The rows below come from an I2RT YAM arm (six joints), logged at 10 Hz.
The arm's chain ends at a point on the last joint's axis. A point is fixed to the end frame.
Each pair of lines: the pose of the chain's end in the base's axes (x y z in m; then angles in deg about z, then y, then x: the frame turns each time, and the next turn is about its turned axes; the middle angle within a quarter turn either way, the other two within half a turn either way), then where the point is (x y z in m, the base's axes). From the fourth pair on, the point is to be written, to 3 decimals.
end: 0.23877 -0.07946 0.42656 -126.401 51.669 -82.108
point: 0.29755 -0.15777 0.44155
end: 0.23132 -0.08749 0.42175 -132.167 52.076 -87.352
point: 0.28831 -0.16796 0.43119
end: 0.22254 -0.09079 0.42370 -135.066 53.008 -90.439
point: 0.27899 -0.17197 0.42965
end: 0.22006 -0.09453 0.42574 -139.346 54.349 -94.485
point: 0.275 -0.177 0.427
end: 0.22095 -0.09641 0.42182 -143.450 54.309 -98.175
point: 0.274 -0.180 0.420
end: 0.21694 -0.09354 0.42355 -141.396 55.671 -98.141
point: 0.273 -0.175 0.421
